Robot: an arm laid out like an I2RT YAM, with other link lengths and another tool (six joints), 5 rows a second.
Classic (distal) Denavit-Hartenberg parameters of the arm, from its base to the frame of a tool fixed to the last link. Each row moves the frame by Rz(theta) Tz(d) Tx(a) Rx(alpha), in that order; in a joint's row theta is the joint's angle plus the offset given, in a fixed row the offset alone. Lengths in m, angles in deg.
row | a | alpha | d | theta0
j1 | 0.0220 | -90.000 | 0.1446 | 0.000
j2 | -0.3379 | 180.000 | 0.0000 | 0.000
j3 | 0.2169 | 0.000 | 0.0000 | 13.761
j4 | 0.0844 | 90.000 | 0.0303 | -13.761
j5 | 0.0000 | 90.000 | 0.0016 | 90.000
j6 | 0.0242 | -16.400 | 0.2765 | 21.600
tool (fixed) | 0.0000 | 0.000 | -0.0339 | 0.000
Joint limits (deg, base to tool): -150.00..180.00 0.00..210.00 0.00..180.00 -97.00..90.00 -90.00..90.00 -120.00..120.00
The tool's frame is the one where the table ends.
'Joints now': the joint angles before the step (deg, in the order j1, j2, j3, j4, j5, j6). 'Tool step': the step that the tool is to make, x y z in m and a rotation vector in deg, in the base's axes. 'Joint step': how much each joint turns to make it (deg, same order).
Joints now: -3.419 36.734 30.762 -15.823 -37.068 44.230
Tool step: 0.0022 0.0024 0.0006 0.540 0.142 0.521
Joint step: -0.005 0.842 -0.252 1.148 -0.686 0.375
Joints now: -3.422 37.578 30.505 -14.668 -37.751 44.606
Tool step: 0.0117 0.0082 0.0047 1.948 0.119 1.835
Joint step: 0.031 3.807 -0.839 5.338 -2.386 1.473
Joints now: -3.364 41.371 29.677 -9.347 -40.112 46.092
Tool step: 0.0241 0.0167 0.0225 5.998 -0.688 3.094
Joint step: 0.132 7.088 -1.026 12.823 -4.744 6.455
